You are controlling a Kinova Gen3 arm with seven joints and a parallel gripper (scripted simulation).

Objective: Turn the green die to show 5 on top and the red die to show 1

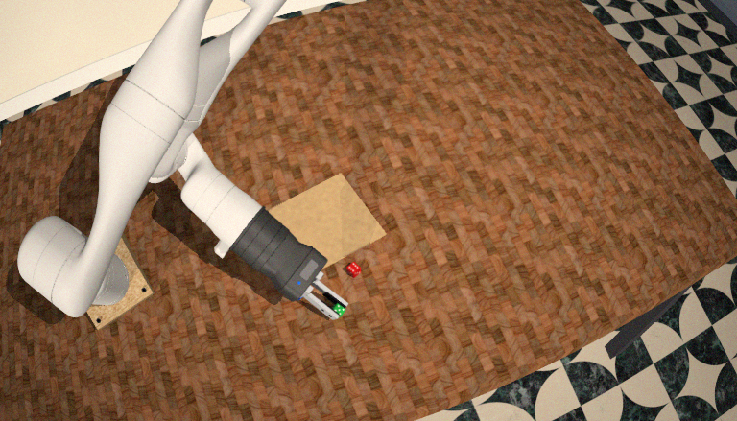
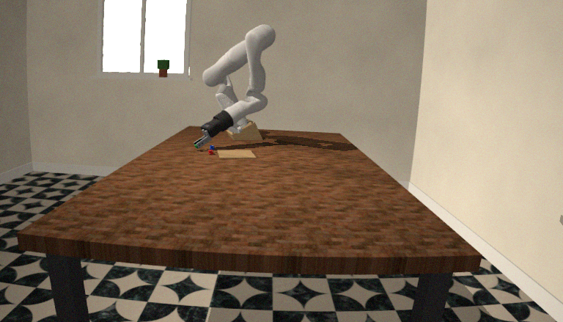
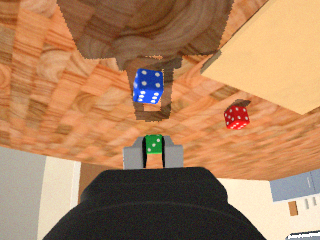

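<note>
My gripper is now 30 mm past the blue die, 50 mm to the right of it and 20 mm above it. Round my hand: tan mat (60 mm ahead, 150 mm to the left, 30 mm below); then green die (10 mm to the right, 10 mm below); then red die (60 mm ahead, 50 mm to the left, 20 mm below).
</note>
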